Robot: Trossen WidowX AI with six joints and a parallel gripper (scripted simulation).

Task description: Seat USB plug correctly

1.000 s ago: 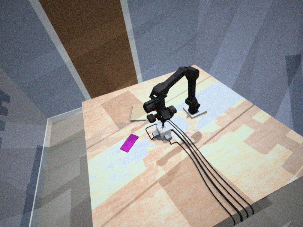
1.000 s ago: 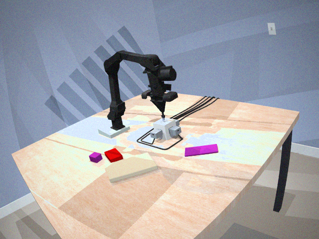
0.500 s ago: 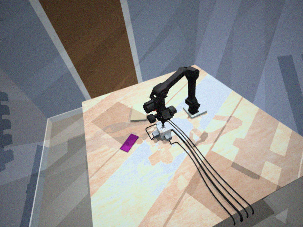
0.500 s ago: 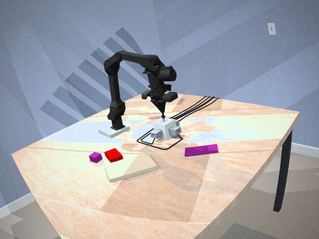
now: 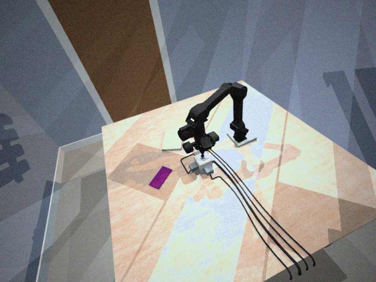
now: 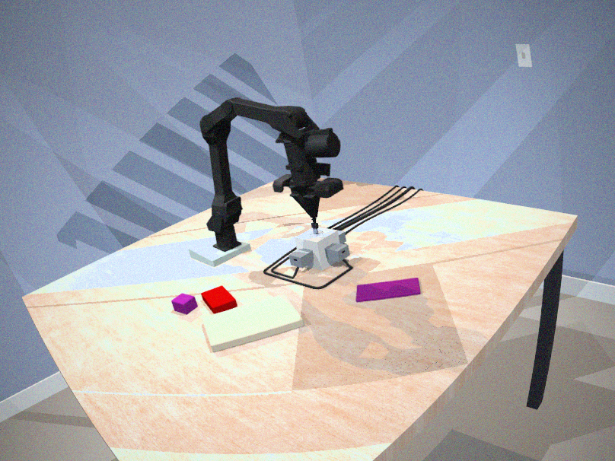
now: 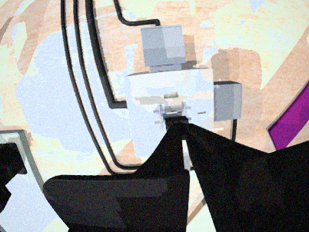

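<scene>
The USB plug lies 20 mm below my gripper tip. Also, from my gripper tip: pale flat board 310 mm to the right, 110 mm below, 80 mm ahead; red block 280 mm to the right, 110 mm below, 70 mm behind; purple flat slab 250 mm ahead, 110 mm below, 50 mm to the right.
</scene>
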